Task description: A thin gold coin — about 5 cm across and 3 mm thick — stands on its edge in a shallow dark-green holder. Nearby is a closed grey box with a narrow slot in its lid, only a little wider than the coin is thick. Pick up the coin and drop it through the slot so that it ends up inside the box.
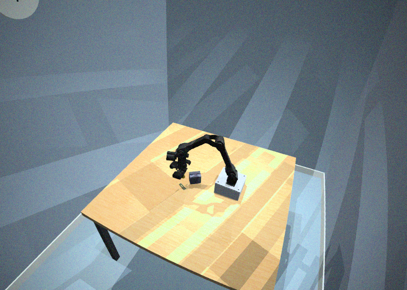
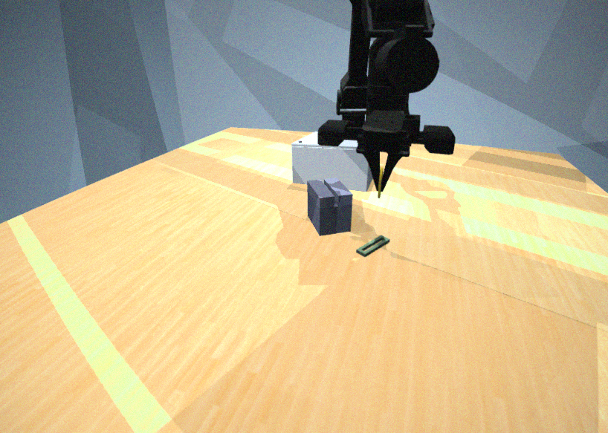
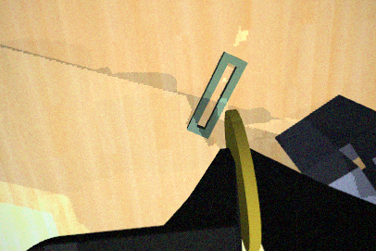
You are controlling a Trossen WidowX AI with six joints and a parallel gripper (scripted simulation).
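Now: gripper tip 10 mm below the gold coin.
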